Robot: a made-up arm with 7 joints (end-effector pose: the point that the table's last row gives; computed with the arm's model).
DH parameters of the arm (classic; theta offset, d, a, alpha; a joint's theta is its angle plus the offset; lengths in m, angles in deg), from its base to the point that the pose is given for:
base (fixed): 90 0.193 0 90
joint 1: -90 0.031 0.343 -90
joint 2: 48.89 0 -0.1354 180
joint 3: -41.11 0.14 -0.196 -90
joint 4: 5.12 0 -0.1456 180
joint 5: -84.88 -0.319 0.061 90
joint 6: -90 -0.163 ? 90
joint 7: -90 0.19 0.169 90
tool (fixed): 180 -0.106 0 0
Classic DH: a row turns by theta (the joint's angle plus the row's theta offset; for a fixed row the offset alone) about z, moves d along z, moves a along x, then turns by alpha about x.
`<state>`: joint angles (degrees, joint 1 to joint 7).
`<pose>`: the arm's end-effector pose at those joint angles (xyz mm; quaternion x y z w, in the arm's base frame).
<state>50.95 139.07 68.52 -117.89 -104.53 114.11 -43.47</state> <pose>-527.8 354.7 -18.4 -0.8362 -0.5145 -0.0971 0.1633</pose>
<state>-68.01 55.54 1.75 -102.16 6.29 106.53 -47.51</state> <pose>-135.3 -897.1 229.0 0.5670 0.8225 -0.0014 0.0435</pose>
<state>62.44 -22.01 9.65 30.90 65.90 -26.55 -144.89</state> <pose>386.2 12.6 -170.6 0.0388 0.7392 0.2024 0.6412</pose>
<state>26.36 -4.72 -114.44 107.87 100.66 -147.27 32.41</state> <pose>139.5 -67.6 -6.8 -0.2774 0.0117 0.9271 0.2518</pose>
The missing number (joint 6, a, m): 0.054
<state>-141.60 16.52 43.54 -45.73 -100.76 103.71 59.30</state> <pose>805.1 -505.4 369.9 0.0516 -0.6523 0.4502 0.6075</pose>
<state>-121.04 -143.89 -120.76 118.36 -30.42 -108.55 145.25</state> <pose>49.9 -186.7 693.8 0.9852 0.1084 -0.0273 0.1298</pose>
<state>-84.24 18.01 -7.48 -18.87 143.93 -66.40 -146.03</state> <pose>463.3 -560.3 365.3 0.9313 -0.2904 -0.1948 0.1017</pose>
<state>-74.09 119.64 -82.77 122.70 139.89 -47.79 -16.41</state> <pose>328.4 -440.9 587.2 -0.2722 -0.9333 0.2123 0.0994</pose>
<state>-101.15 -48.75 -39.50 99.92 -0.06 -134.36 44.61</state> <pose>240.7 -164.8 304.7 0.8346 -0.2484 0.4644 0.1616</pose>
